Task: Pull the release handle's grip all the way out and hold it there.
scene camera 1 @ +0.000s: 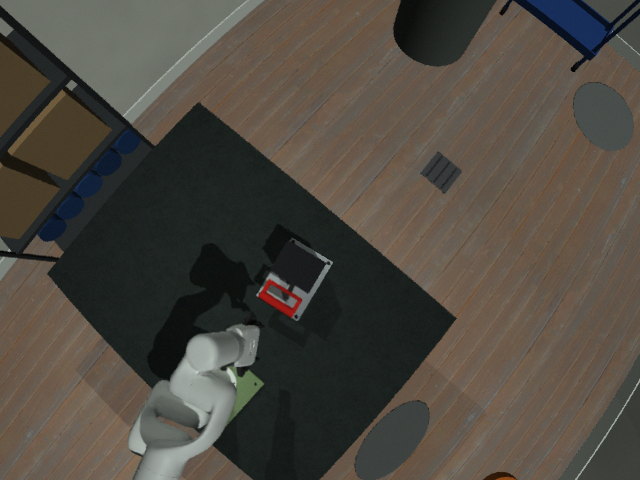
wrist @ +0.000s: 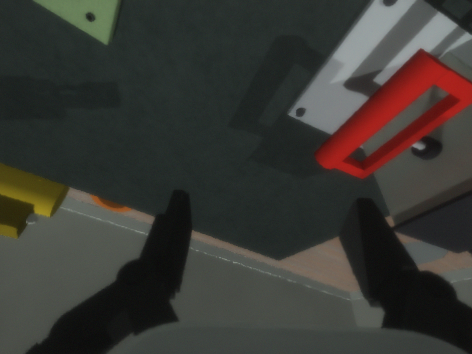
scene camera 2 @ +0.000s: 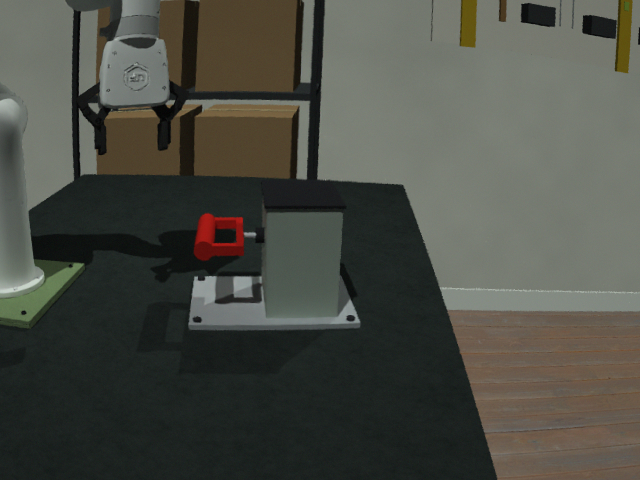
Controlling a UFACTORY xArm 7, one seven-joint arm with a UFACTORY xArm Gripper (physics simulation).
Scene:
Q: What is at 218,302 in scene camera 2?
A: A base plate.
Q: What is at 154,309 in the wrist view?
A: My gripper.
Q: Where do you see a red release handle grip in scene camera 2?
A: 204,248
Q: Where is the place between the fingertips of my gripper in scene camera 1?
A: At 257,341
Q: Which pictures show my gripper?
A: Scene camera 1, the wrist view and scene camera 2: all of them.

